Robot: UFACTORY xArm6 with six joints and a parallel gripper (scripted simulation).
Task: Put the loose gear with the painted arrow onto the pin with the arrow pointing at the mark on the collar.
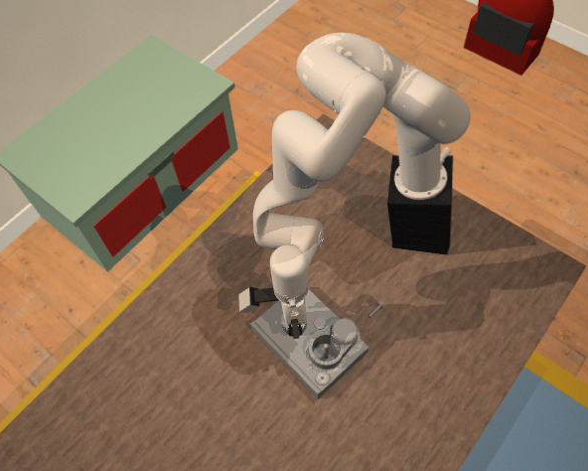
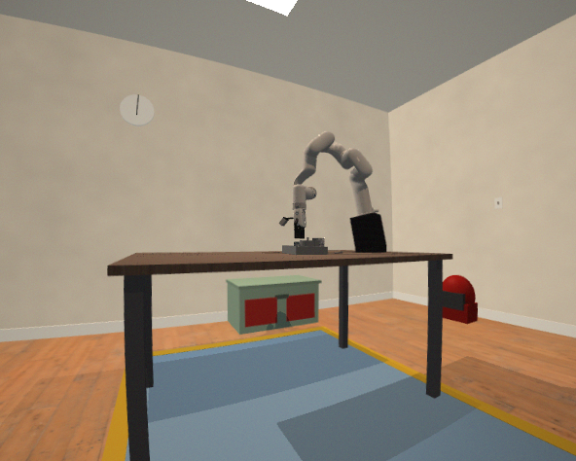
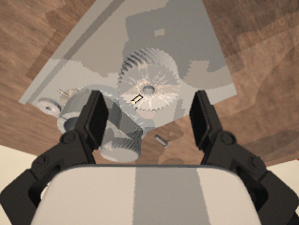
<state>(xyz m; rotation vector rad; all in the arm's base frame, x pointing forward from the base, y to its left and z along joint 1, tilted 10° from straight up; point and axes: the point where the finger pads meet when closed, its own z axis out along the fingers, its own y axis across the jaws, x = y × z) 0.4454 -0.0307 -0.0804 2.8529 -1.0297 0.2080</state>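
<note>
Now: hand 4 cm above the grey gear. Round my hand: bolt: 19 cm behind, 12 cm to the left, 9 cm below; then disc: 5 cm below, 4 cm to the left, 4 cm behind.
</note>
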